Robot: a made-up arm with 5 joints.
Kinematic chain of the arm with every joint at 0, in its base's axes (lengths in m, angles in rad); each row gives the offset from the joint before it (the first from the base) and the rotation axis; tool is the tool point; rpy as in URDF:
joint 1: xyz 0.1 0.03 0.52 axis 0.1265 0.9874 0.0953
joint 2: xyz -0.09 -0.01 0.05 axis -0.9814 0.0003 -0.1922
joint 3: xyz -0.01 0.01 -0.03 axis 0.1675 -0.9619 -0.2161
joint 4: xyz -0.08 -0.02 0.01 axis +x
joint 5: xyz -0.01 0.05 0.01 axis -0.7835 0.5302 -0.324
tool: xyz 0 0.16 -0.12 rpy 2.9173 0.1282 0.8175
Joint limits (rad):
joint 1: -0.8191..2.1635
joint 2: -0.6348..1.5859
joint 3: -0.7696..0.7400
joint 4: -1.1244..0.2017
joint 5: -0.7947..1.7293
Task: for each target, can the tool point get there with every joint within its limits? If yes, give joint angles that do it. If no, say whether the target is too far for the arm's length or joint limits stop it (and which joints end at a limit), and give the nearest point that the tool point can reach.
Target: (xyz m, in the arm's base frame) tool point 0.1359 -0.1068 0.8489
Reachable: yes | joints 1.2243 1.1487 -0.6415 -1.0205 1.1895
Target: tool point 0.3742 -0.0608 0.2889
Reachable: no: joint limits stop it (at a limit: joint 1, joint 3, joint 4, joint 5) | nearest point 0.2402 -0.0301 0.3473 | short by 0.149 m
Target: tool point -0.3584 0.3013 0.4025
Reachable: no: too far | nearest point -0.2038 0.1923 0.4411 | short by 0.193 m
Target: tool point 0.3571 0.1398 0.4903
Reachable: no: joint limits stop it (at a limit: joint 1, joint 3, joint 4, joint 5) | nearest point 0.4151 0.1181 0.5923 | short by 0.119 m
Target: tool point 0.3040 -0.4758 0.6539
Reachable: no: too far | nearest point 0.2581 -0.2747 0.6260 | short by 0.208 m
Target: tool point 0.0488 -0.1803 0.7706
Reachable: yes | joints 1.5781 1.2206 -0.2907 -0.4836 0.7183
